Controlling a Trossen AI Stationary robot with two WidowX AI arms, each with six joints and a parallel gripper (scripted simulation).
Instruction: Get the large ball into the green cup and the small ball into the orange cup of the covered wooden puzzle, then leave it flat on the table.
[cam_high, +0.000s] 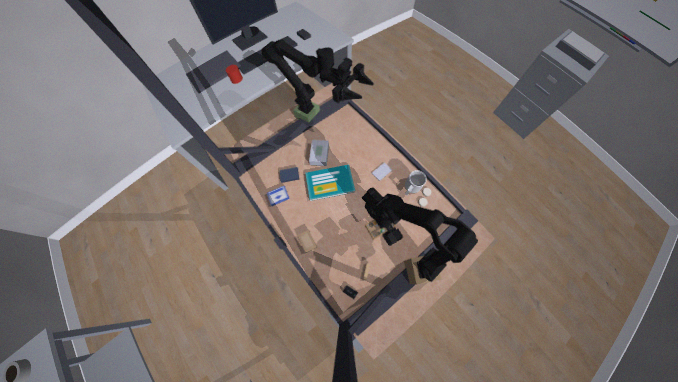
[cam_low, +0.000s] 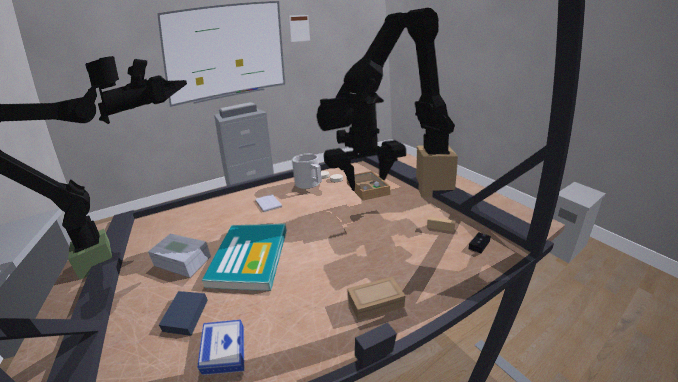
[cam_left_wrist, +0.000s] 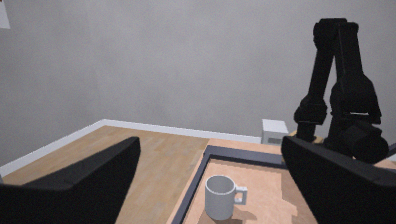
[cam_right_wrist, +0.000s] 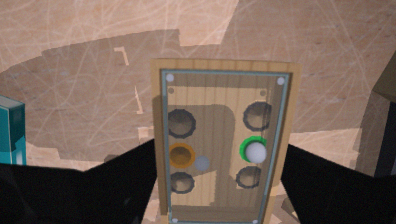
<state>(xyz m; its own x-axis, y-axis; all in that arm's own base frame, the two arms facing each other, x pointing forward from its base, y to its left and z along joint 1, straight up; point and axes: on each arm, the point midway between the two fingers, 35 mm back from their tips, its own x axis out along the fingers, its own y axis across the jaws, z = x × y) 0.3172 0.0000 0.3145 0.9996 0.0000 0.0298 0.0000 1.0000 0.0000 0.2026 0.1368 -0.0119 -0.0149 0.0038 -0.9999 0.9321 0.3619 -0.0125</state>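
Now: right hand 3 cm above the covered wooden puzzle. Also, from my right hand: dark blue box: 21 cm behind, 45 cm to the left, 10 cm below.
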